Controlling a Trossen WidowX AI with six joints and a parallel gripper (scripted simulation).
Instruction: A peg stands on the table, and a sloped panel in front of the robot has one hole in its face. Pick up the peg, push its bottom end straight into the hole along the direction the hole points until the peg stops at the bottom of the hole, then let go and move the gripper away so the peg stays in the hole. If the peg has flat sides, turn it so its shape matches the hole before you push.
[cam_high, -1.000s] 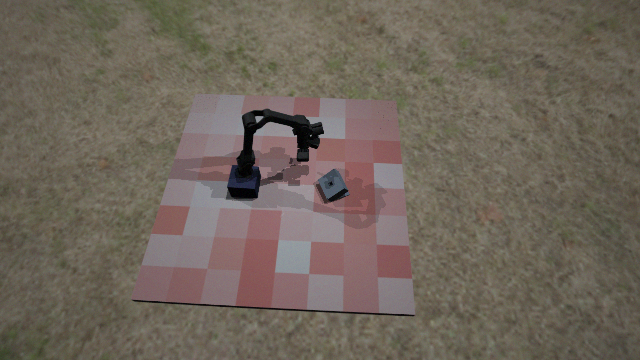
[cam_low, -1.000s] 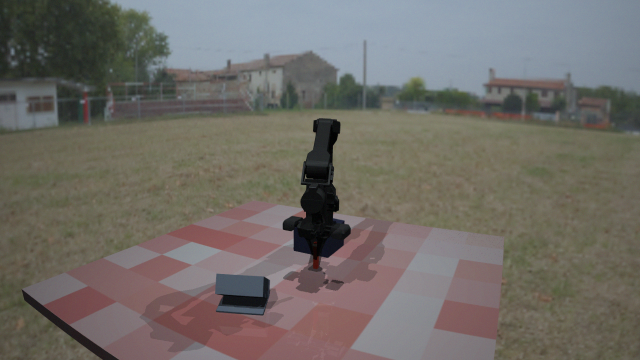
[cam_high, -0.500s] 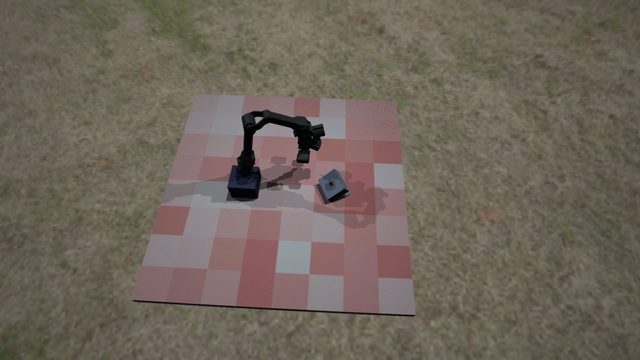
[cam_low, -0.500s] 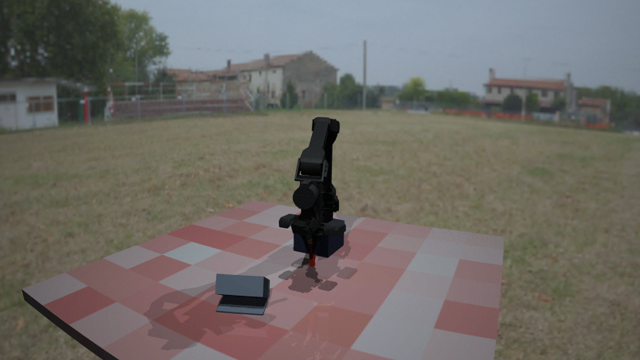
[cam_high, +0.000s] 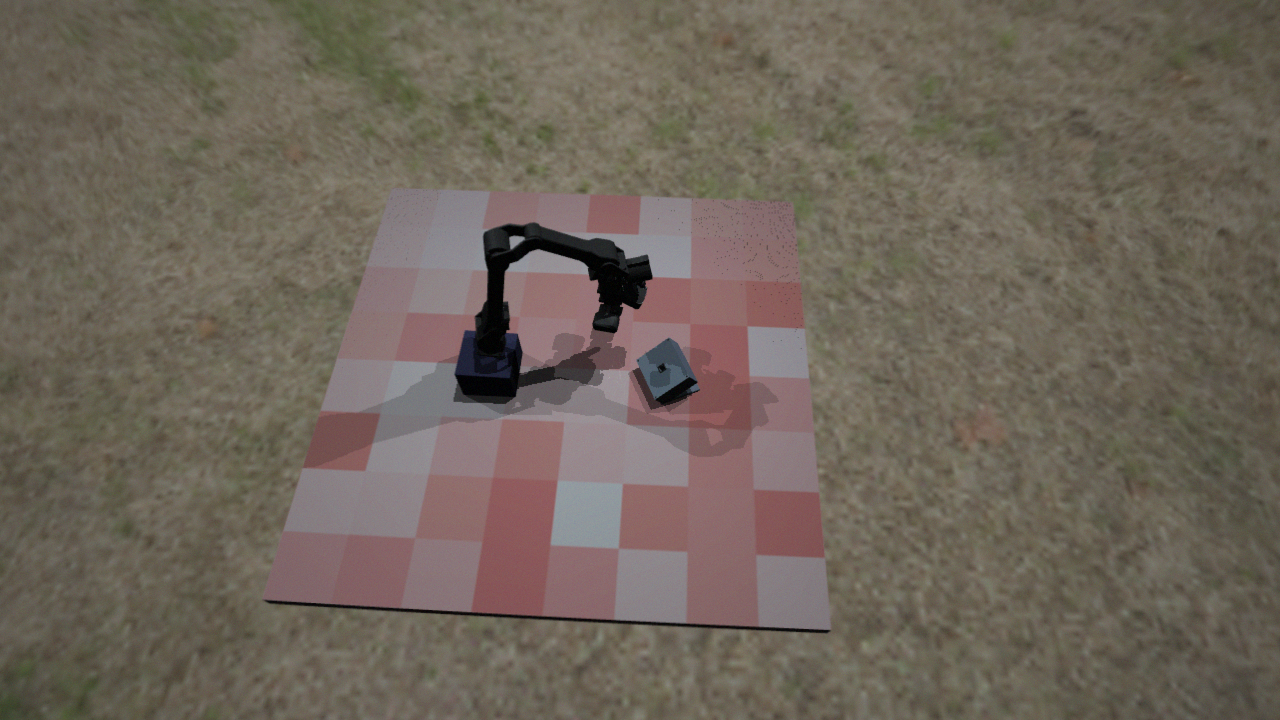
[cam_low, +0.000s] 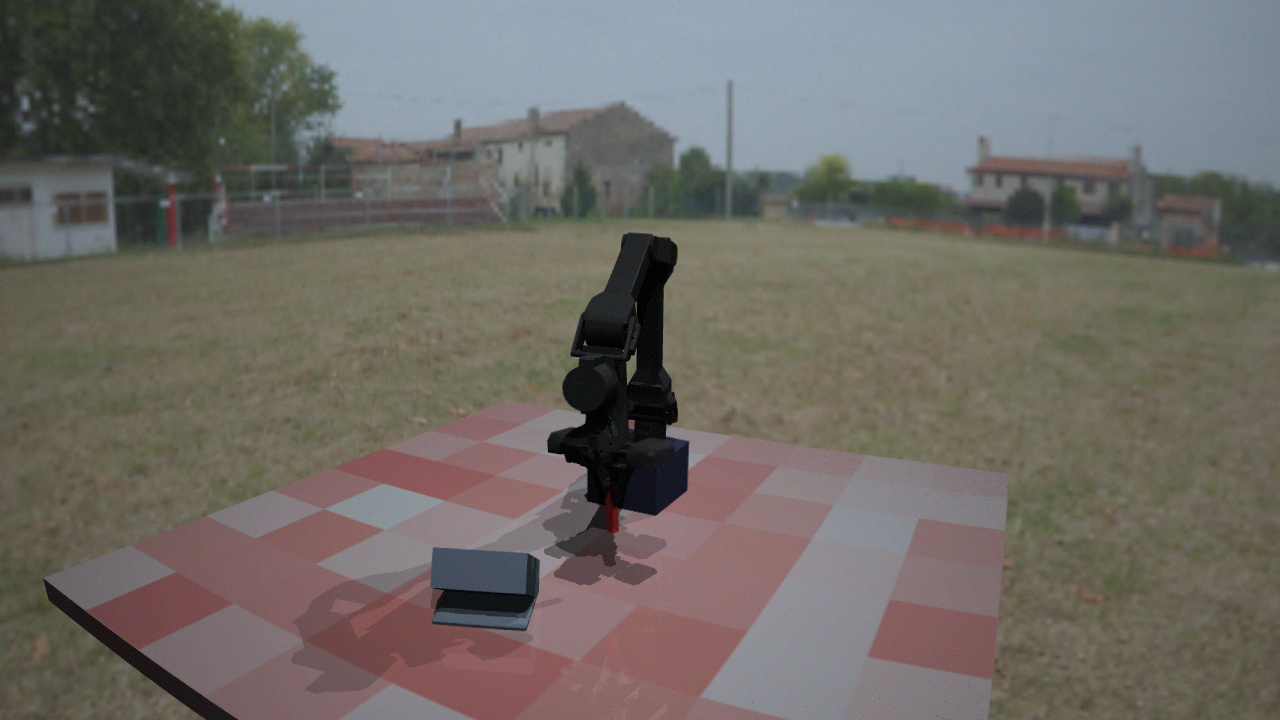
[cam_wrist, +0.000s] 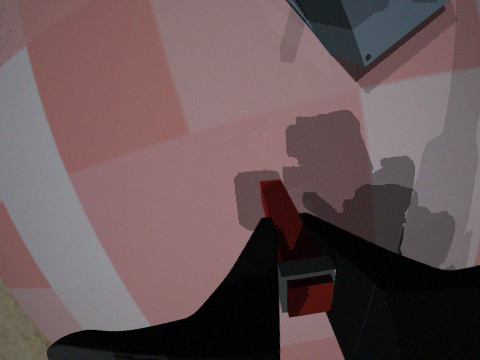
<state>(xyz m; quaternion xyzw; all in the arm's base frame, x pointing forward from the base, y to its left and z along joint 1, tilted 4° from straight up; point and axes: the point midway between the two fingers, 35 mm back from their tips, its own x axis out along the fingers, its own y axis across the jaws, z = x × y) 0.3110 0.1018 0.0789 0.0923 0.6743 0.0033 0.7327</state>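
My gripper tip is 150 mm short of the grey sloped panel, 110 mm to the left of it and 80 mm above it. Also, from my gripper tip: red square peg 20 mm above.
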